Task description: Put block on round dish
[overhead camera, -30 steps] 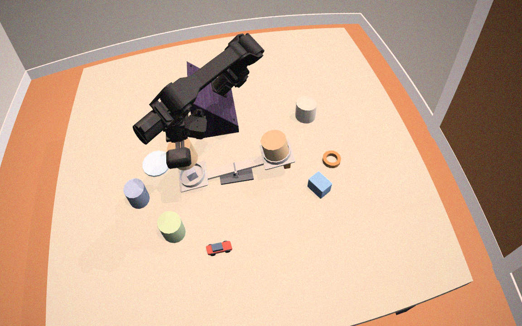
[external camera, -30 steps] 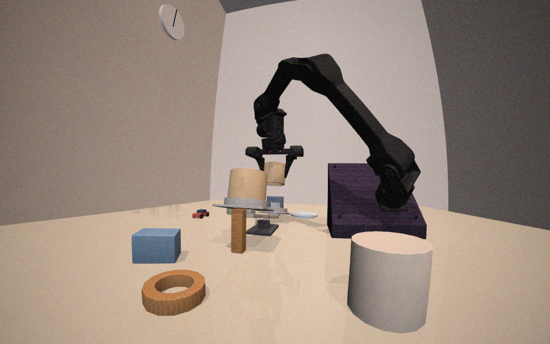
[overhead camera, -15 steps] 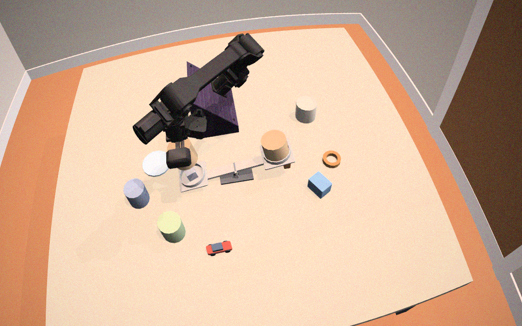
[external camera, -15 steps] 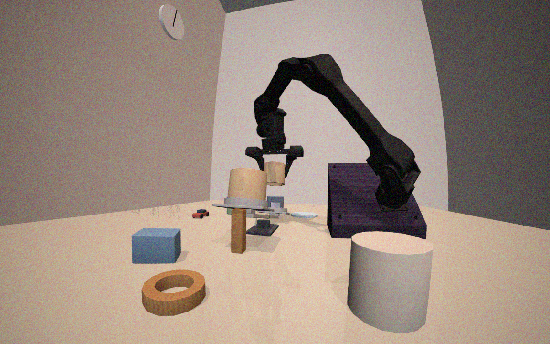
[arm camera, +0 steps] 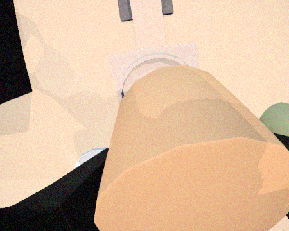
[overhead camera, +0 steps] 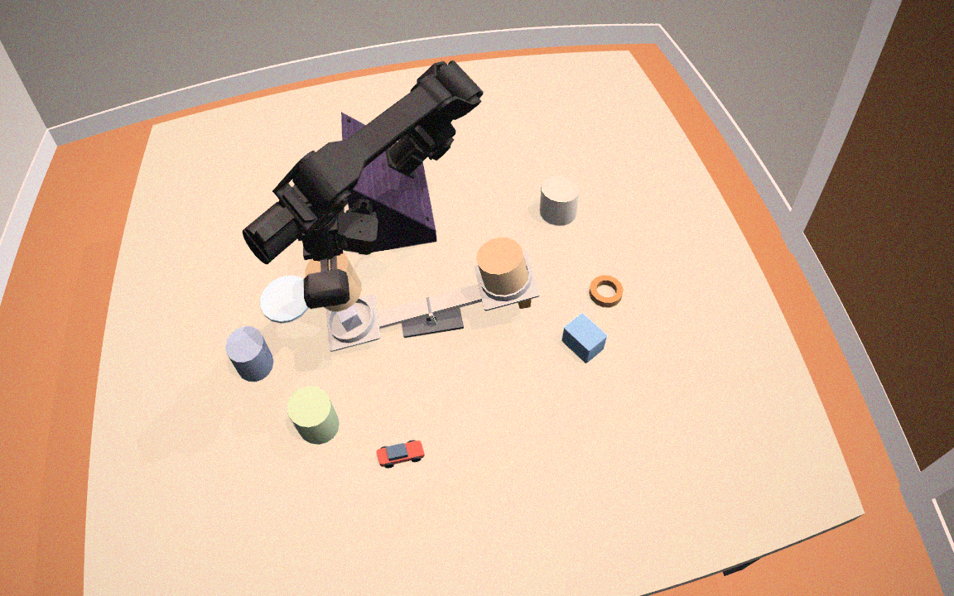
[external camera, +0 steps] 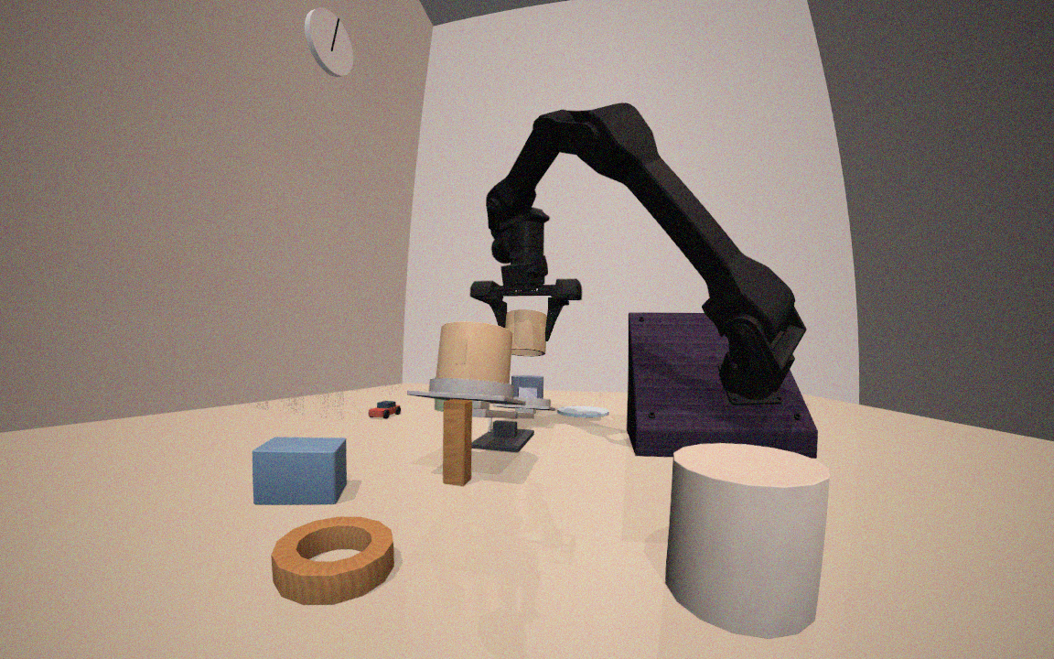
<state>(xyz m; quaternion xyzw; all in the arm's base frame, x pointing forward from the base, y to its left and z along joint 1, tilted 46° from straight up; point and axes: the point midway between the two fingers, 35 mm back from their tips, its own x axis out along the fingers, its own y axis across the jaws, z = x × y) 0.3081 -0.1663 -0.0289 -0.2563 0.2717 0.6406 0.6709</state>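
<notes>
My gripper tip is 100 mm above the small block, 10 mm to the right of it and 10 mm past it. The rest, counted from my gripper tip: lavender cylinder 160 mm to the right, 100 mm below, 30 mm ahead; small balance 140 mm to the left, 110 mm below; round white dish 130 mm below, 110 mm to the right, 100 mm behind.
</notes>
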